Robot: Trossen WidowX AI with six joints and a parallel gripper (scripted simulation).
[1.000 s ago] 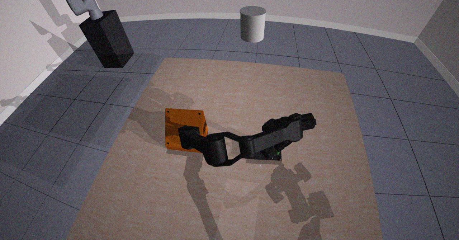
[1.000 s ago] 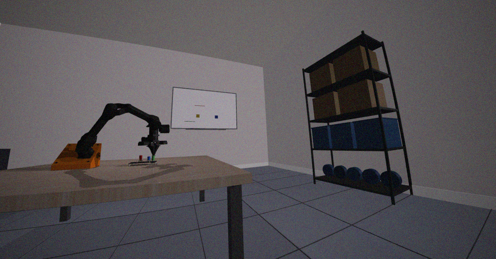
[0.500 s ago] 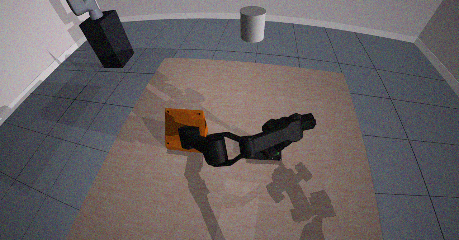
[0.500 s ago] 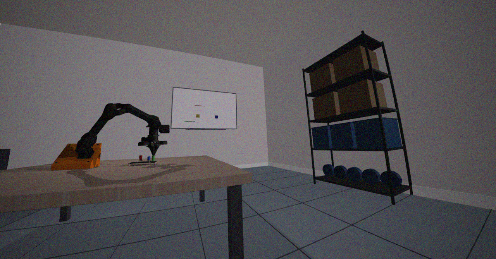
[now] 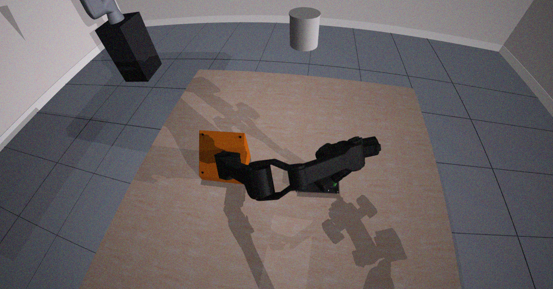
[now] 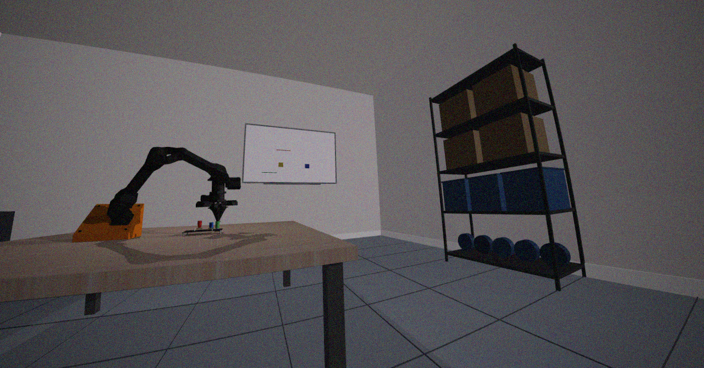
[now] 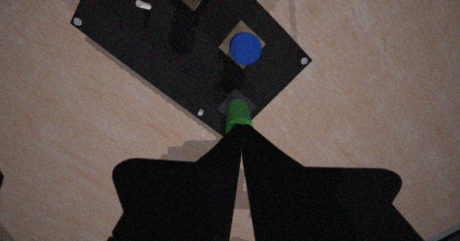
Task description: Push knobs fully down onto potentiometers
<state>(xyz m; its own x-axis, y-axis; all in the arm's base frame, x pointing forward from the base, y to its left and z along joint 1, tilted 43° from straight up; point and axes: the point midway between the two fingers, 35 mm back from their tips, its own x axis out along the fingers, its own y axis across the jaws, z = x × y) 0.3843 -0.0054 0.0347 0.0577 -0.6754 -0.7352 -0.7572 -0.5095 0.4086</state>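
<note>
The green knob lies 2 cm below my gripper tip. Round my gripper tip: red knob 8 cm behind, 4 cm to the left, 2 cm below.
</note>
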